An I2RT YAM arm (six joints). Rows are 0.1 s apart.
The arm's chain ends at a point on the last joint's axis. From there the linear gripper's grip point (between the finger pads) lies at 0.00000 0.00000 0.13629 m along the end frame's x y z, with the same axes.
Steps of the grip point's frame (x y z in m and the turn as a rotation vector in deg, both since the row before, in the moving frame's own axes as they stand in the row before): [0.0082, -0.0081, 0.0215, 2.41, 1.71, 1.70]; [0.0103, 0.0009, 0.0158, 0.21, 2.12, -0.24]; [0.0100, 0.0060, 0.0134, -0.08, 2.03, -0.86]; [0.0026, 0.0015, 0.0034, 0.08, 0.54, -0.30]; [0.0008, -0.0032, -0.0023, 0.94, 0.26, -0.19]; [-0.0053, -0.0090, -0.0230, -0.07, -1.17, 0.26]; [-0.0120, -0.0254, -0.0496, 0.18, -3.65, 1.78]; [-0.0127, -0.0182, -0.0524, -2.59, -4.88, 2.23]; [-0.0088, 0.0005, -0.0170, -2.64, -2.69, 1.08]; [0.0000, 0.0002, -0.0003, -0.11, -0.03, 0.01]
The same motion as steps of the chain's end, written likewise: [0.0040, -0.0024, 0.0217, 2.41, 1.71, 1.70]; [0.0053, 0.0014, 0.0159, 0.21, 2.12, -0.24]; [0.0052, 0.0058, 0.0135, -0.08, 2.03, -0.86]; [0.0013, 0.0017, 0.0034, 0.08, 0.54, -0.30]; [0.0002, -0.0010, -0.0023, 0.94, 0.26, -0.19]; [-0.0025, -0.0092, -0.0230, -0.07, -1.17, 0.26]; [-0.0033, -0.0248, -0.0493, 0.18, -3.65, 1.78]; [-0.0010, -0.0241, -0.0518, -2.59, -4.88, 2.23]; [-0.0023, -0.0057, -0.0167, -2.64, -2.69, 1.08]; [0.0001, -0.0001, -0.0003, -0.11, -0.03, 0.01]
